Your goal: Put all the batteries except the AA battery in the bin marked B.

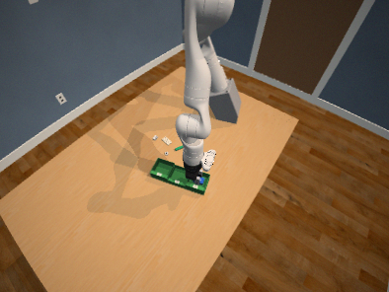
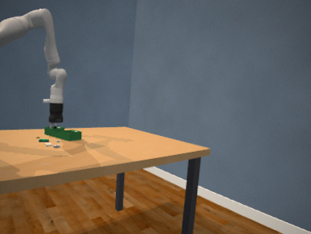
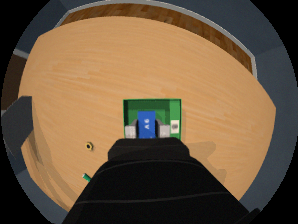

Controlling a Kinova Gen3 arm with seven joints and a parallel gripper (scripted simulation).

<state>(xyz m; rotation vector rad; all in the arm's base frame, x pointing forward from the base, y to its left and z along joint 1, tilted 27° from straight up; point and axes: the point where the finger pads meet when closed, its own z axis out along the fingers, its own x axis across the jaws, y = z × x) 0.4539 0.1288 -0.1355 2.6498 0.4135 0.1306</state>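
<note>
Now: the green three-part bin 80 mm to the right of my hand, 30 mm ahead of it and 10 mm below it. From my hand the other things lie so: green cylinder battery 180 mm to the right, 100 mm behind, 30 mm below; then washer-like part 210 mm to the right, 40 mm behind, 30 mm below; then blue battery 10 mm to the right, 10 mm below.
</note>
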